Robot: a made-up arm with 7 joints.
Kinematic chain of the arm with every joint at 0, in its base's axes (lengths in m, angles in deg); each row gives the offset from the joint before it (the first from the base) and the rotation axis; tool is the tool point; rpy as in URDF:
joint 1: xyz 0 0 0.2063 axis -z
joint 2: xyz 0 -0.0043 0.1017 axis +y
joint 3: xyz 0 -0.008 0.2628 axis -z
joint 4: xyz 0 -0.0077 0.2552 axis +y
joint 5: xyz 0 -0.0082 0.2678 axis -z
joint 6: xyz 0 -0.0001 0.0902 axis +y
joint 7: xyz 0 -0.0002 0.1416 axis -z
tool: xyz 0 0 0 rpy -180 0 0
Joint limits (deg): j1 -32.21..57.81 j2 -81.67..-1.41 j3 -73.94..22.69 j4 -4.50..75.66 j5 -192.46..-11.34 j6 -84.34..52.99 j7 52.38..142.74
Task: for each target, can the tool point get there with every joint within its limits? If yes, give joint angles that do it. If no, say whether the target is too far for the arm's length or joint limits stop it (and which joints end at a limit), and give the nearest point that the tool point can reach.
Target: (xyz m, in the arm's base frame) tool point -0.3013 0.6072 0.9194
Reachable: yes | joints 40.43 -62.05 -52.67 42.71 -167.77 -24.40 93.98
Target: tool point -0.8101 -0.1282 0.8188
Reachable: yes | joints -16.76 -73.99 -31.47 36.13 -81.49 -7.53 109.31
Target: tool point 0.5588 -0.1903 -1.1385
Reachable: no: too far | nearest point 0.0698 0.5852 0.4710 | short by 1.852 m
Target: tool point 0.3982 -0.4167 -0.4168
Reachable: no: joint limits stop it (at a limit: joint 2, joint 3, joint 4, joint 6) | nearest point 0.2699 -0.2825 0.7903 | short by 1.221 m
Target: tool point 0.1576 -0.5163 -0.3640
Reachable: no: joint limits stop it (at a limit: joint 1, joint 2, joint 4, joint 6) | nearest point -0.6908 -0.5719 0.2974 | short by 1.077 m
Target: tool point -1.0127 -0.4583 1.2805
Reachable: no: too far | nearest point -0.6981 -0.3159 0.9783 | short by 0.459 m
